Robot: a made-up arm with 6 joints.
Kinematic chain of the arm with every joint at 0, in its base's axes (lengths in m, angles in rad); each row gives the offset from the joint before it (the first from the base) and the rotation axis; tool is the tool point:
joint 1: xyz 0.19 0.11 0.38 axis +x
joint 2: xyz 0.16 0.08 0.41 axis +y
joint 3: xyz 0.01 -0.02 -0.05 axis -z
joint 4: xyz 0 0.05 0.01 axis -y
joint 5: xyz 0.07 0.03 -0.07 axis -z
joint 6: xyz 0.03 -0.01 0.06 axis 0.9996 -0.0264 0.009
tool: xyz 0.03 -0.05 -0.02
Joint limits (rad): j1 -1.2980..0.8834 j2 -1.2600..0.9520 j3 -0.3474..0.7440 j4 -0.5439..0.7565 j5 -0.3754..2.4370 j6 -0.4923..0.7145
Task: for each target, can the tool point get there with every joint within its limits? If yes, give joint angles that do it. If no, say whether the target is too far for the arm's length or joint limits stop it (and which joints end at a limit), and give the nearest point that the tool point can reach.
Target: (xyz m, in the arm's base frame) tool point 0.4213 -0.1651 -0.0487
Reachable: no: joint limits stop it (at a limit: joint 1, joint 3, joint 5) | nearest point 0.3750 -0.0834 0.5311 | short by 0.587 m
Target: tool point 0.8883 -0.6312 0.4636
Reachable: no: too far | nearest point 0.5136 -0.2564 0.6832 | short by 0.574 m
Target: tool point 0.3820 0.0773 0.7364
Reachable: yes | joints 0.3161 -0.2647 -0.2468 -0.0512 1.5354 -0.0644
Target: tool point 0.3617 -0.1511 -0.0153
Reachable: no: joint limits stop it (at a limit: joint 1, joint 2, joint 3, joint 5) | nearest point 0.3613 -0.0791 0.5298 | short by 0.550 m
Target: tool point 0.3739 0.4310 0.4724
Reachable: yes | joints -1.0587 -0.1163 0.0800 -0.3959 1.5182 0.2713
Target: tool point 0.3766 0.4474 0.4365
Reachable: yes | joints -1.1107 0.2443 0.6093 0.4784 2.0361 0.0636
